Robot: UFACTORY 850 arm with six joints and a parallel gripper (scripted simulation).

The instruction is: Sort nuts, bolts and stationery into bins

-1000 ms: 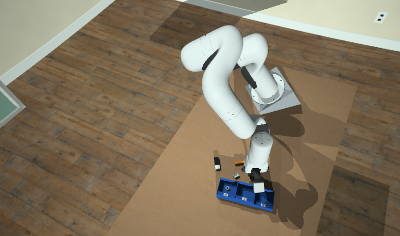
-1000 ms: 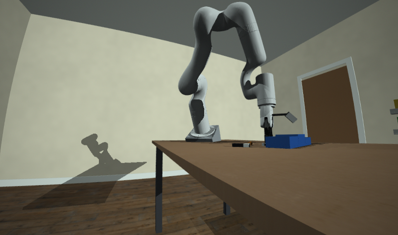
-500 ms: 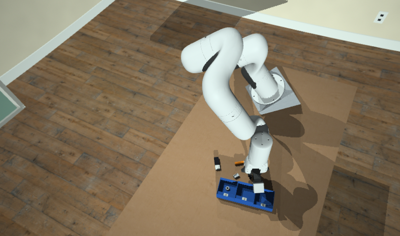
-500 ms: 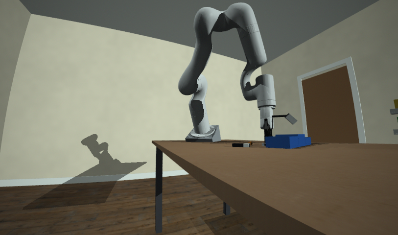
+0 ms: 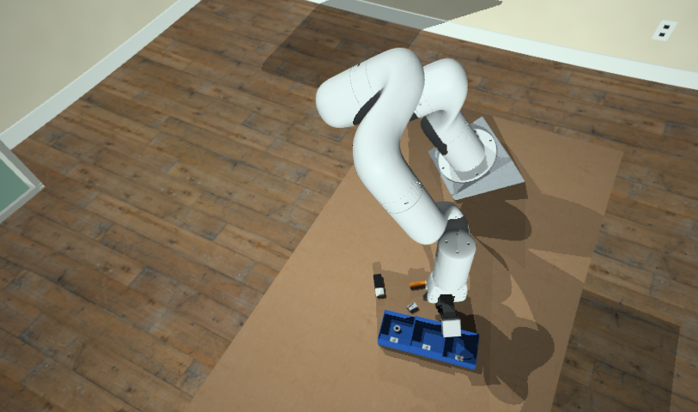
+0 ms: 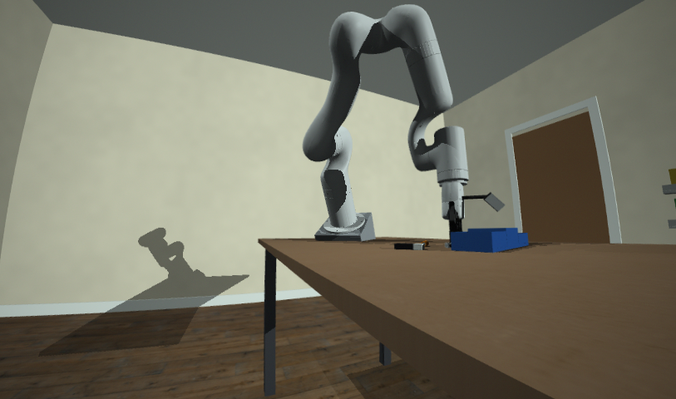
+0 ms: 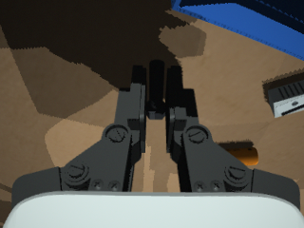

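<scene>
Right now my hand is 2 cm above the black bolt and 1 cm past it. Also, from my hand: blue bin (11 cm ahead); nut (12 cm ahead, 9 cm to the right, 1 cm below); orange cylinder (9 cm to the right, 3 cm behind, 1 cm below).
</scene>
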